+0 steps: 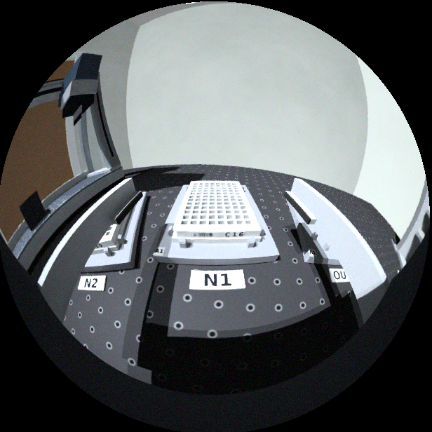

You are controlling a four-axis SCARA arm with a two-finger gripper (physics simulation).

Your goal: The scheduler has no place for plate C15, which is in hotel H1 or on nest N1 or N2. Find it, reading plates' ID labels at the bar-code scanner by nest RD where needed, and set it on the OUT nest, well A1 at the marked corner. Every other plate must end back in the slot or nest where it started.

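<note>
A white plate point(218, 205) with the label C16 on its near edge sits flat on nest N1 point(215, 253), whose A1 mark is at the near left corner. A second plate point(111, 236) on nest N2 point(131, 235) is mostly hidden behind the left finger; its ID cannot be read. My gripper point(213, 181) is open, its fingers standing wide to the left and right of the C16 plate, apart from it. Part of the OUT nest point(306, 250) shows behind the right finger. Plate C15, hotel H1 and the scanner cannot be made out.
The signs N2 point(91, 283), N1 point(217, 279) and OUT point(339, 274), partly covered, lie before the nests. A frame with a dark blue block point(84, 70) stands at the left, beyond a rail with a small black panel point(33, 210). A dark shadow falls across the near deck.
</note>
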